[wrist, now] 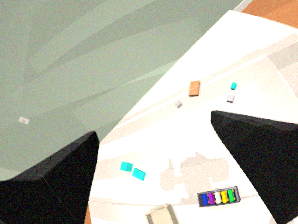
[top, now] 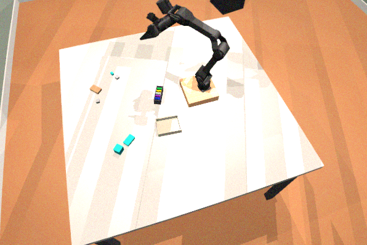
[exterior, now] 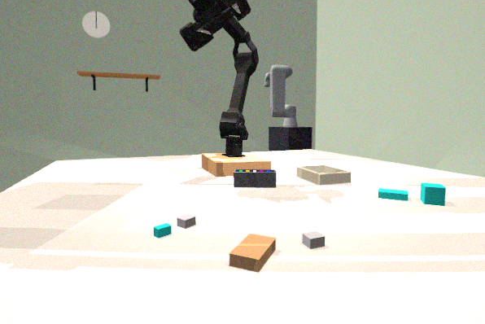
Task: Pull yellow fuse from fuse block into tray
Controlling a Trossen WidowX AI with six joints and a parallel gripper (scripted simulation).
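Now: gripper tip 4 cm past the yellow fuse, 8 cm to the right of it and 37 cm above it. Round my gripper tip: cyan block 17 cm ahead, 21 cm to the right, 39 cm below; then tray 1 cm ahead, 31 cm to the left, 39 cm below.
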